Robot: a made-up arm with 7 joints.
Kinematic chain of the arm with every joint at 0, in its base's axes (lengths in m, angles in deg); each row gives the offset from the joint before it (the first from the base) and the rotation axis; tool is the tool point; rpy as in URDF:
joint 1: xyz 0 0 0.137 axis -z
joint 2: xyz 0 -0.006 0.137 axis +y
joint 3: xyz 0 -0.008 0.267 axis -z
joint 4: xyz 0 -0.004 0.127 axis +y
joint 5: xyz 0 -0.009 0.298 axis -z
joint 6: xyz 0 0 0.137 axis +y
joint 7: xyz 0 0 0.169 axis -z
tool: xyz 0 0 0 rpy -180 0 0
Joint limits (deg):
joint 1: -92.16..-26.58
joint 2: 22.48..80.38
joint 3: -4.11..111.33
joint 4: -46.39..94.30
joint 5: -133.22..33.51
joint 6: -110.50..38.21
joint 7: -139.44..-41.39
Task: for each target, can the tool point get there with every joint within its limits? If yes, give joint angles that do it. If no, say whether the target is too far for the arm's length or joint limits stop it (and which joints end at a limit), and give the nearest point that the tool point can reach.
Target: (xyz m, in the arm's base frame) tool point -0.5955 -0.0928 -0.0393
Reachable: no: joint limits stop it (at a limit: joint 1, joint 2, joint 3, joint 4, joint 6) | nearest point -0.1083 0.3707 -0.2254 | short by 0.698 m
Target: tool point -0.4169 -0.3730 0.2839
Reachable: no: joint limits stop it (at a limit: joint 1, joint 2, joint 3, joint 4, joint 5) | nearest point 0.0121 -0.3758 0.6079 | short by 0.538 m
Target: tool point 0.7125 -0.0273 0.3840
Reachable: yes | joints -36.88 64.67 49.17 72.17 -84.02 -86.23 -86.48
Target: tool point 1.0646 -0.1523 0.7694
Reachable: no: too far | nearest point 0.8404 -0.0647 0.6790 | short by 0.257 m
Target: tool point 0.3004 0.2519 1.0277
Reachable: yes | joints -69.24 36.28 90.24 15.28 -111.74 -85.48 -86.21
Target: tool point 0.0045 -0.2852 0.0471
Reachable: no: joint limits stop it (at a limit: joint 1, joint 2, joint 4, joint 5) | nearest point 0.4085 -0.1640 0.0562 | short by 0.422 m
